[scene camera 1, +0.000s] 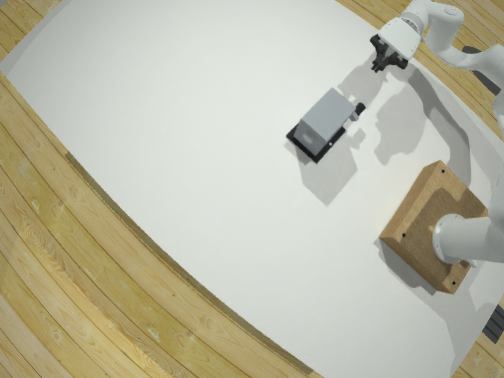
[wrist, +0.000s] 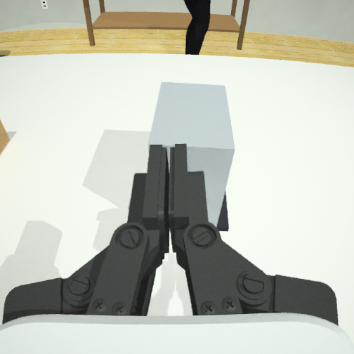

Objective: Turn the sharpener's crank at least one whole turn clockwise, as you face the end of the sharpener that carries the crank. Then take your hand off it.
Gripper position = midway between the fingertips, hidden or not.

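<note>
Visible: a sharpener (scene camera 1: 319,129) and my gripper (scene camera 1: 376,68). Also visible: the sharpener (wrist: 196,114) and the gripper (wrist: 170,166).
</note>
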